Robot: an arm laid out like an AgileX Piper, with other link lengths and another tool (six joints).
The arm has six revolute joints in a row. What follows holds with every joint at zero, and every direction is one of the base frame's.
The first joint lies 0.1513 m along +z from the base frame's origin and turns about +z.
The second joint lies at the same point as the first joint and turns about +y.
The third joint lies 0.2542 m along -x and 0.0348 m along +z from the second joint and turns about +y.
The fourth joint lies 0.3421 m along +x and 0.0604 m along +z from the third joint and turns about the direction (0.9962, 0, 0.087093).
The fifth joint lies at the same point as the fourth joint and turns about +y.
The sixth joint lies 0.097 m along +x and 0.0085 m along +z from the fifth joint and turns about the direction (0.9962, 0, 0.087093).
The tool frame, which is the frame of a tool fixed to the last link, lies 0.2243 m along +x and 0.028 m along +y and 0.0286 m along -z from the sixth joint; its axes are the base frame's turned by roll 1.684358, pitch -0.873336 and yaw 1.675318 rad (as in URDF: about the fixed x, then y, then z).
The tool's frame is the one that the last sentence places.
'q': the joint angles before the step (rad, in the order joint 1, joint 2, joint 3, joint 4, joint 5, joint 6). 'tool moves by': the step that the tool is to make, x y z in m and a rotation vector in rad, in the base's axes. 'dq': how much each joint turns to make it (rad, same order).
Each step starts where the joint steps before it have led.
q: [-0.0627 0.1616 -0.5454 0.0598 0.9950 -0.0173]
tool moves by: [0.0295 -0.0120 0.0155 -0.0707 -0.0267 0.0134]
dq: [0.0005 0.1333 -0.0616 -0.0242 -0.1007 -0.0562]
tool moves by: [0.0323 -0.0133 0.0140 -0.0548 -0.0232 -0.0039]
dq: [-0.0005 0.1383 -0.0665 -0.0354 -0.0981 -0.0234]
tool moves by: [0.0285 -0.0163 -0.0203 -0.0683 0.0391 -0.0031]
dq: [0.0001 0.1412 -0.0207 -0.0549 -0.0861 -0.0193]
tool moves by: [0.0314 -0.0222 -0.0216 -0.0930 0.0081 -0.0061]
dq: [-0.0002 0.1274 0.0043 -0.1018 -0.1293 0.0105]
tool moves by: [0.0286 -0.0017 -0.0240 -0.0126 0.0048 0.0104]
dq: [0.0002 0.1244 -0.0001 -0.0308 -0.1204 0.0208]
